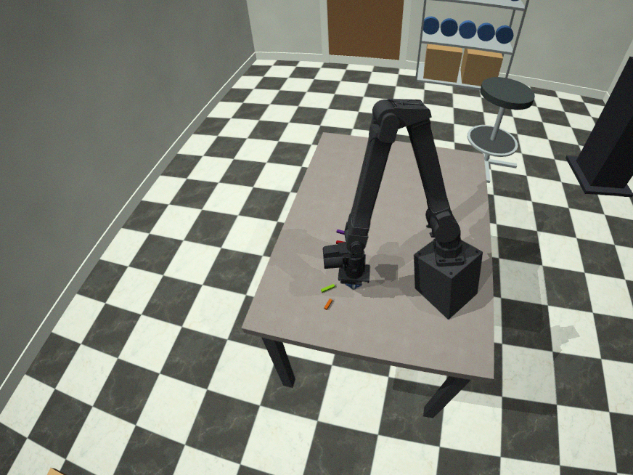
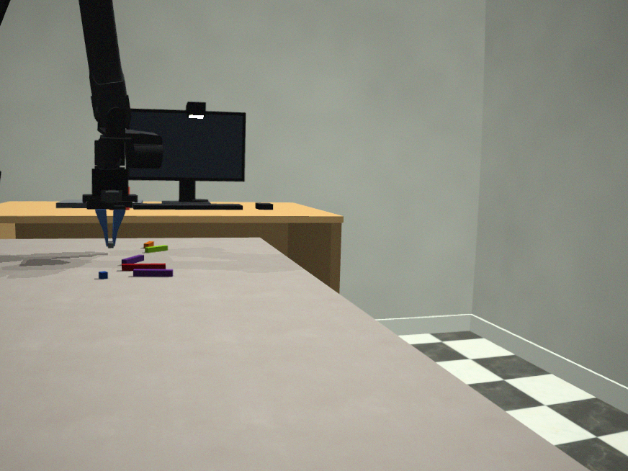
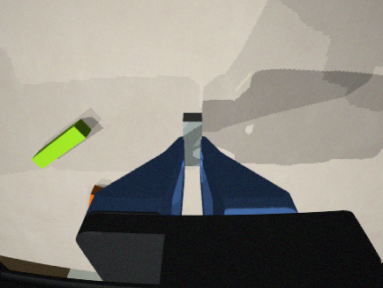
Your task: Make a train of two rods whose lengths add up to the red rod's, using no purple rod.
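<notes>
The grey rod is 10 mm to the right of my hand. From my hand the other things lie so: lime rod (90 mm ahead, 20 mm below); orange rod (80 mm ahead, 70 mm to the left, 20 mm below); purple rod (120 mm to the right, 30 mm ahead, 20 mm below).
</notes>
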